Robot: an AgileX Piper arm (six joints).
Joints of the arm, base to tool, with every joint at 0 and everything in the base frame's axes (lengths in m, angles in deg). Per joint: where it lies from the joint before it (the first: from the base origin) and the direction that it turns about. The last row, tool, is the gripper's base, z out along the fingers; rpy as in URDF.
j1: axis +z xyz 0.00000 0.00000 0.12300
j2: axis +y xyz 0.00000 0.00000 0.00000
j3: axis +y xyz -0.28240 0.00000 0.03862
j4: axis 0.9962 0 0.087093 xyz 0.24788 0.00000 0.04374
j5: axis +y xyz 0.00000 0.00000 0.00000
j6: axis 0.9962 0 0.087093 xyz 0.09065 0.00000 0.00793
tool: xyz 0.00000 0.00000 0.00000 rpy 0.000 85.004 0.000
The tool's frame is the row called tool.
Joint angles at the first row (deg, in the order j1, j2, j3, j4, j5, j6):
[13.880 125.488 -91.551 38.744 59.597 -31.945]
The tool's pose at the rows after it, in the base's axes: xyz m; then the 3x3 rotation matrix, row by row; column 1 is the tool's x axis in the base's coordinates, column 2 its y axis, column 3 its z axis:
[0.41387 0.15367 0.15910], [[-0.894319 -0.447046 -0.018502], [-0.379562 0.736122 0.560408], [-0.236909 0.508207 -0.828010]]
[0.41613 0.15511 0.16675], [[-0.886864 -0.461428 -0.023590], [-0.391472 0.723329 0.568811], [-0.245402 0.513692 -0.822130]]
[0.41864 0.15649 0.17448], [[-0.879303 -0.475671 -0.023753], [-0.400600 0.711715 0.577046], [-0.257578 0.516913 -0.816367]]
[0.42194 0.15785 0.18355], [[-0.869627 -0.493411 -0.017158], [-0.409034 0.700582 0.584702], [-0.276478 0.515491 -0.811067]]
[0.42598 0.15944 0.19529], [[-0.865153 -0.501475 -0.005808], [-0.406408 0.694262 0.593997], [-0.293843 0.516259 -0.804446]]
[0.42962 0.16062 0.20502], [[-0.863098 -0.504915 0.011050], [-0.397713 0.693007 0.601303], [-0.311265 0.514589 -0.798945]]
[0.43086 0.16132 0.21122], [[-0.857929 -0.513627 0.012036], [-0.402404 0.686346 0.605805], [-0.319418 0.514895 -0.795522]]
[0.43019 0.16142 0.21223], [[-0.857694 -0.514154 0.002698], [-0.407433 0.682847 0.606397], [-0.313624 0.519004 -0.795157]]
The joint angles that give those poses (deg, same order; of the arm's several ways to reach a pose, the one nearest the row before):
[13.879 125.489 -93.044 38.844 60.986 -31.945]
[13.879 125.487 -94.783 38.895 62.681 -31.947]
[13.880 125.488 -96.528 38.987 64.087 -31.945]
[13.880 125.489 -98.584 38.987 65.335 -31.945]
[13.880 125.487 -101.213 38.987 66.748 -30.969]
[13.879 125.488 -103.373 38.987 67.463 -29.946]
[13.880 125.487 -104.739 38.988 68.464 -29.725]
[13.880 125.488 -104.966 38.987 69.174 -29.625]

